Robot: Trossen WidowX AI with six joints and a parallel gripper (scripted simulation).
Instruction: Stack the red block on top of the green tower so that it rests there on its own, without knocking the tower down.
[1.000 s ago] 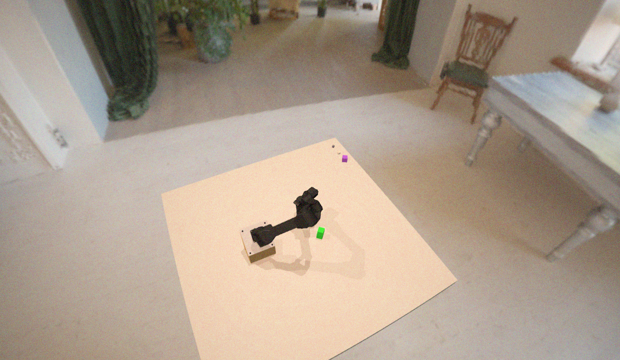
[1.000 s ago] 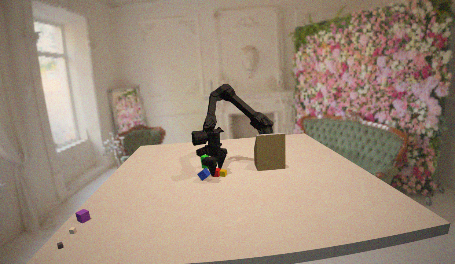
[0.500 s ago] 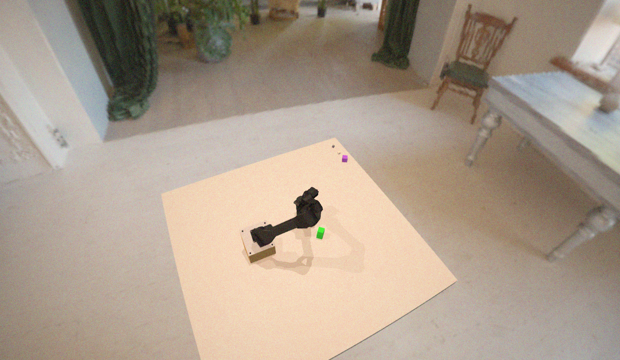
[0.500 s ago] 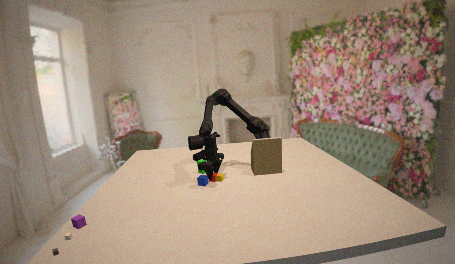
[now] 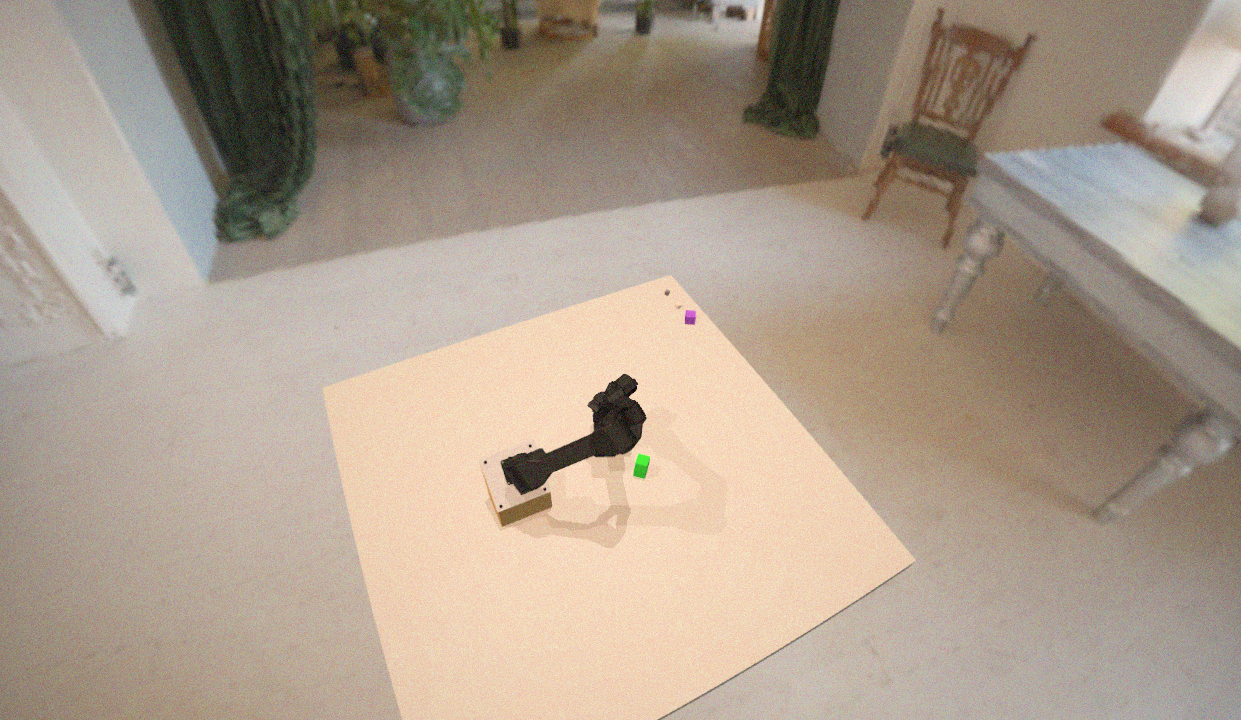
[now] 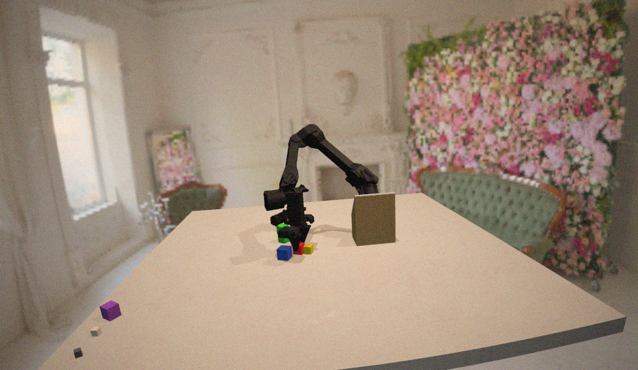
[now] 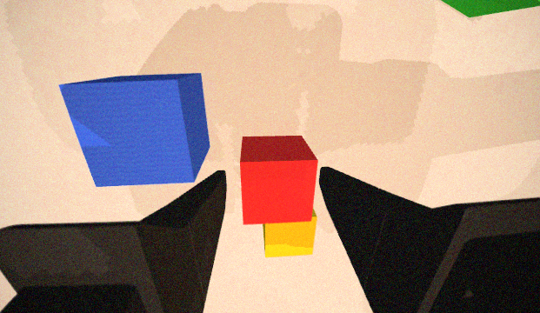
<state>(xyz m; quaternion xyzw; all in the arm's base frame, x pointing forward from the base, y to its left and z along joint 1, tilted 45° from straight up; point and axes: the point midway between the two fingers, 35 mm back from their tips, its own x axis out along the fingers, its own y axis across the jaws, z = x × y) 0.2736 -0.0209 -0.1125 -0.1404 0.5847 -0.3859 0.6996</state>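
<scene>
Right now the small yellow block is 30 mm behind my gripper tip. Round my gripper tip: blue block (50 mm ahead, 40 mm to the left); purple cube (490 mm ahead, 360 mm to the left); red block (right at my gripper tip).
</scene>
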